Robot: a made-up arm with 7 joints.
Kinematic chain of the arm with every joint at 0, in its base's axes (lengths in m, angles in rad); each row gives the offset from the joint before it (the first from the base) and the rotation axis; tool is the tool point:
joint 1: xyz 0 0 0.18 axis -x
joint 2: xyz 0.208 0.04 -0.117 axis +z
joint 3: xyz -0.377 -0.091 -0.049 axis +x
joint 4: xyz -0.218 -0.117 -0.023 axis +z
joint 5: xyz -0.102 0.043 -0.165 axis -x
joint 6: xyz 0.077 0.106 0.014 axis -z
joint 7: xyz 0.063 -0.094 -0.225 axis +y
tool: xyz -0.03 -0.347 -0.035
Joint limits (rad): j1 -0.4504..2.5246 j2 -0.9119..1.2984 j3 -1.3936..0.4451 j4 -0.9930..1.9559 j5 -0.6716..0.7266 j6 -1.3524..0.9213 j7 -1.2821..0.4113
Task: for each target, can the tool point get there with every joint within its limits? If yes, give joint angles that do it. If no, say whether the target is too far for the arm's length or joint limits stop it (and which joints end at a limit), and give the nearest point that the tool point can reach.
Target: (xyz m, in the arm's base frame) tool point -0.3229 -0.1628 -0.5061
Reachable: yes | joints 0.1135 0.0521 -0.2498 1.6186 -0.4575 -0.5679 -0.0313
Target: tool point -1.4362 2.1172 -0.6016
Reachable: no: too far | nearest point -0.5177 0.9035 -0.1653 | short by 1.583 m
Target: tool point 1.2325 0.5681 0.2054
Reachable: no: joint limits stop it (at a limit: joint 1, joint 2, joint 4, joint 6) | nearest point 0.7709 0.4727 0.3835 | short by 0.504 m
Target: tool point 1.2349 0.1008 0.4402
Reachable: no: joint limits stop it (at a limit: joint 2, joint 4, joint 6, joint 7) | nearest point 0.8065 0.1530 0.5750 | short by 0.452 m
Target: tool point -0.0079 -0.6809 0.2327
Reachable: yes | joints 0.5826 0.2475 -0.1961 -0.0138 0.6045 -0.4962 -0.5462
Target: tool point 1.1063 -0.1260 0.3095
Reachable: no: joint limits stop it (at a limit: joint 2, joint 4, joint 6, joint 7) | nearest point 0.7773 -0.2484 0.4353 | short by 0.373 m
